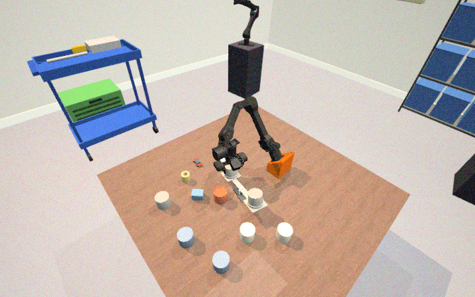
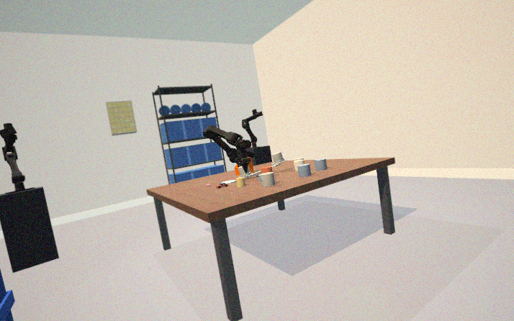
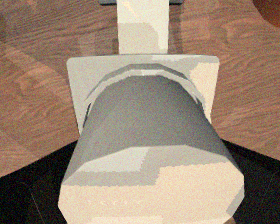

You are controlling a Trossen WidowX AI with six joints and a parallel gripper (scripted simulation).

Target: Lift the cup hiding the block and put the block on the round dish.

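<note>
Now: the grey block right at my gripper tip. Also, from my gripper tip: balance beam 50 mm ahead, 130 mm to the left, 10 mm below; balance 50 mm ahead, 130 mm to the left, 20 mm below; round white dish 50 mm behind, 100 mm to the right, 40 mm below.
</note>
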